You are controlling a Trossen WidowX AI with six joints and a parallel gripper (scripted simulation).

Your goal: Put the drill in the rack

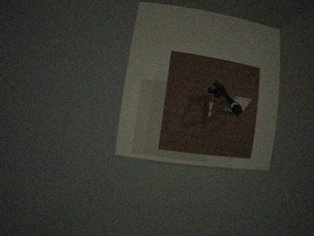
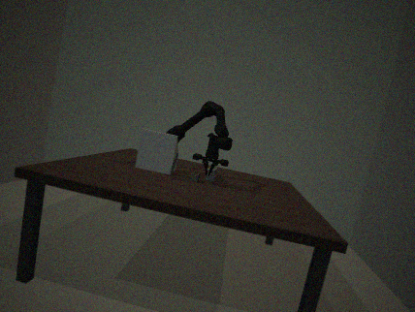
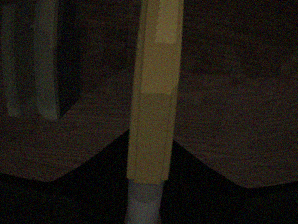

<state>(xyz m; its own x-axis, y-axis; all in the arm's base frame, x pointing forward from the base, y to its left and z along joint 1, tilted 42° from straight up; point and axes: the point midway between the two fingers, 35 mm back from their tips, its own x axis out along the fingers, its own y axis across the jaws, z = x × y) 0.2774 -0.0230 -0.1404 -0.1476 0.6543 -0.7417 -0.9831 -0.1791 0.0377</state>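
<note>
My gripper tip is 40 mm to the right of the yellow drill and 30 mm below it. From my gripper tip the other things lie so: pale grey rack 70 mm behind, 30 mm to the left, 30 mm below.
</note>
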